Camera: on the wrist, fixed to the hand. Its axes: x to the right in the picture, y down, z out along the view.
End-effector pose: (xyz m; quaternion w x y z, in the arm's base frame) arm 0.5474 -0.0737 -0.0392 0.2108 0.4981 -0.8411 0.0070
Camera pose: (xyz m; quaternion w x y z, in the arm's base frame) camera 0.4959 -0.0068 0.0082 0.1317 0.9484 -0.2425 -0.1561
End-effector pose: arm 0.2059 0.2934 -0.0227 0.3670 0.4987 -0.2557 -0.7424
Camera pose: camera 0.2722 0.2549 0.0364 0.2766 -0.5145 -0.1647 0.7948
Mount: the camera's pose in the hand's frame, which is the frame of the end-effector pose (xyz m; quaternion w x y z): -0.0173 0.0864 -0.0401 0.7030 0.0013 -0.0247 -0.7107
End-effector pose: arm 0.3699 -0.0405 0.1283 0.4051 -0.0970 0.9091 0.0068
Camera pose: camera 0.3360 0.0436 0.1623 0.3122 -0.7136 0.5602 -0.2819
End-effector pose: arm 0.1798 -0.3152 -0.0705 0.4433 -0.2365 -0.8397 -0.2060
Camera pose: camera 0.2644 -0.2718 -0.0524 0.1448 0.4260 -0.7696 -0.4530
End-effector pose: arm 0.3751 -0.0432 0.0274 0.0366 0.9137 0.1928 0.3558
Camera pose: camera 0.3650 -0.1323 0.0639 0.2822 0.5142 0.7845 0.2013
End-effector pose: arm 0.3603 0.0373 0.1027 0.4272 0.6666 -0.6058 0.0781
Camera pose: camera 0.2969 0.0853 0.1580 0.3400 0.9017 0.0374 -0.2644
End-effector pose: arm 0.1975 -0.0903 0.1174 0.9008 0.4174 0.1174 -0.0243
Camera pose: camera 0.1853 -0.0047 0.1609 0.6184 0.2106 0.3569 -0.6678
